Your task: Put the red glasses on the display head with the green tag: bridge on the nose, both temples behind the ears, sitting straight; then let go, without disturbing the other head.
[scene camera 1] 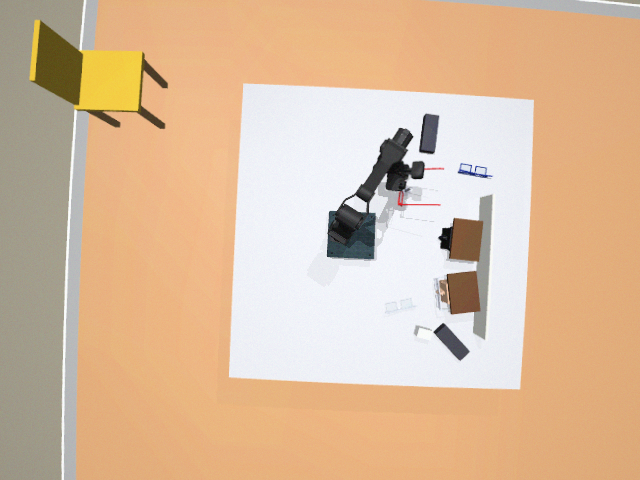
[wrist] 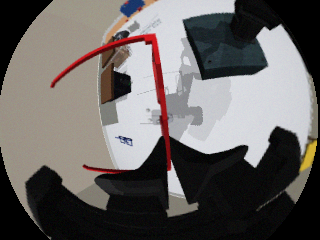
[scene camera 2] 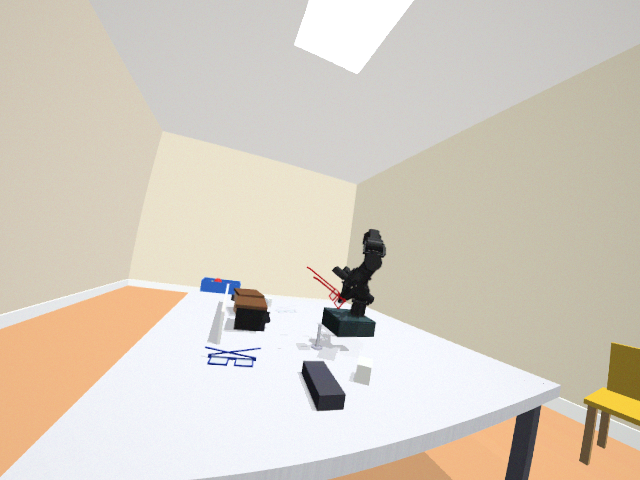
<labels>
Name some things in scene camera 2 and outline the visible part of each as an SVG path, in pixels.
My gripper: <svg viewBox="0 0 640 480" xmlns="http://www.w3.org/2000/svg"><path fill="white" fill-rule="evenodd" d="M332 270L340 279L344 280L342 281L343 288L340 294L343 299L345 298L347 301L357 296L360 297L361 294L367 302L373 303L374 297L364 289L367 281L371 280L371 275L366 269L360 266L351 271L347 266L343 270L336 266Z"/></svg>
A dark box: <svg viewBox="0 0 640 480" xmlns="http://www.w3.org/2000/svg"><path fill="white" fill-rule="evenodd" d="M303 360L302 375L317 412L344 410L346 394L333 374L331 374L331 370L327 367L324 361Z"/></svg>
</labels>
